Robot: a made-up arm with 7 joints.
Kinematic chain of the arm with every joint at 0, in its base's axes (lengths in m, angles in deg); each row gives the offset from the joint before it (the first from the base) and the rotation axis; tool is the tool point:
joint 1: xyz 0 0 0.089 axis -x
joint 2: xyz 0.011 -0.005 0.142 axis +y
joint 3: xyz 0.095 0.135 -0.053 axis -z
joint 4: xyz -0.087 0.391 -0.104 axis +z
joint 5: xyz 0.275 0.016 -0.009 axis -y
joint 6: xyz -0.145 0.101 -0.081 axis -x
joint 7: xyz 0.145 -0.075 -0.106 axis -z
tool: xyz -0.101 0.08 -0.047
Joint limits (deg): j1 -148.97..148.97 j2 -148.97..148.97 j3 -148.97..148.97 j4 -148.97..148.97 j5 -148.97..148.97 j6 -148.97..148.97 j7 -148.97..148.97
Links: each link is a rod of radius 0.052 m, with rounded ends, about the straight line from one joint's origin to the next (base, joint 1, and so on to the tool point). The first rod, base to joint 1, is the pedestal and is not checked.
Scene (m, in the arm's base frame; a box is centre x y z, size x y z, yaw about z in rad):
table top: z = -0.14
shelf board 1: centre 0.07 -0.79 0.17 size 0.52 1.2 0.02 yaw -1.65
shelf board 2: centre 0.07 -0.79 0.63 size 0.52 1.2 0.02 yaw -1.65
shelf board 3: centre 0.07 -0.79 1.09 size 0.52 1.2 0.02 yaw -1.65
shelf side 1: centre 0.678 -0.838 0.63 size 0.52 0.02 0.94 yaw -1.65
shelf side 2: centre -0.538 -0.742 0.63 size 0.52 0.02 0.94 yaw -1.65
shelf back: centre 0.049 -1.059 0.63 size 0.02 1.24 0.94 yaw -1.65
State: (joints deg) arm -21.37 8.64 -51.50 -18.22 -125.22 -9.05 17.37
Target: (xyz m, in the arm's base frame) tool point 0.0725 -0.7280 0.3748
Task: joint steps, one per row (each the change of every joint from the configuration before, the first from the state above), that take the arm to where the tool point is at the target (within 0.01 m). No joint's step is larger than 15 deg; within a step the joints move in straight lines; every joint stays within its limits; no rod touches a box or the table.
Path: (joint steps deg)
1: -14.23 0.43 3.32 -5.47 -3.96 4.77 -6.16
2: -14.23 0.42 3.33 -5.47 -3.96 4.77 -6.16
3: -14.22 0.43 3.32 -5.47 -3.96 4.76 -6.17
4: -14.23 0.43 3.32 -5.47 -3.95 4.77 -6.16
5: -14.23 0.42 3.33 -5.47 -3.96 4.77 -6.16
6: -14.23 0.43 3.32 -5.48 -3.96 4.77 -6.16
7: -9.12 -3.52 4.06 14.07 0.00 -11.11 6.90
8: -9.13 -3.51 4.05 14.06 0.00 -11.10 6.91
9: -9.12 -3.52 4.06 14.06 0.00 -11.11 6.90
10: -9.13 -3.52 4.06 14.07 0.00 -11.11 6.91

